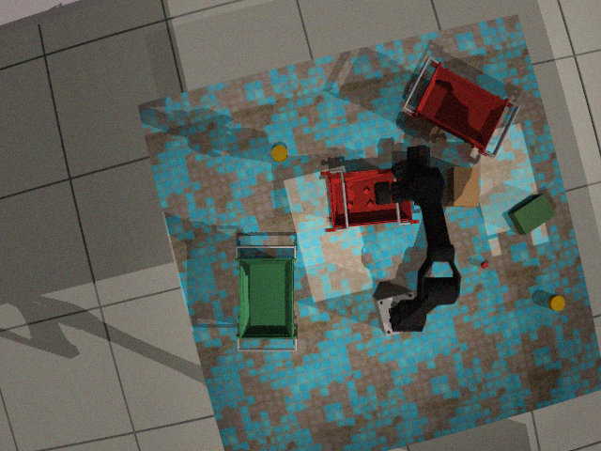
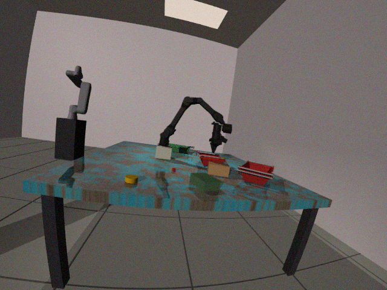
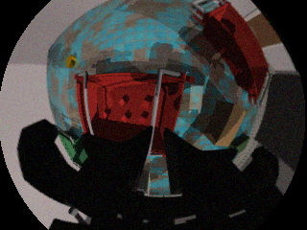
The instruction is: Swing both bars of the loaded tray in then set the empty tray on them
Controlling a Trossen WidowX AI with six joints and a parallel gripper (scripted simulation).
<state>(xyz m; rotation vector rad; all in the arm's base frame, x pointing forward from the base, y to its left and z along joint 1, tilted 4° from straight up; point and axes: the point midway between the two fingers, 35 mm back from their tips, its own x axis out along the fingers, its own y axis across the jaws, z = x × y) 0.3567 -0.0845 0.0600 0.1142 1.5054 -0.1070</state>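
My gripper tip is 220 mm past the green tray, 470 mm to the right of it and 50 mm above it. The rest, counted from my gripper tip: tan box (30 mm behind, 210 mm to the right, 60 mm below); then small red cube (290 mm behind, 230 mm to the right, 90 mm below); then green block (160 mm behind, 420 mm to the right, 70 mm below).
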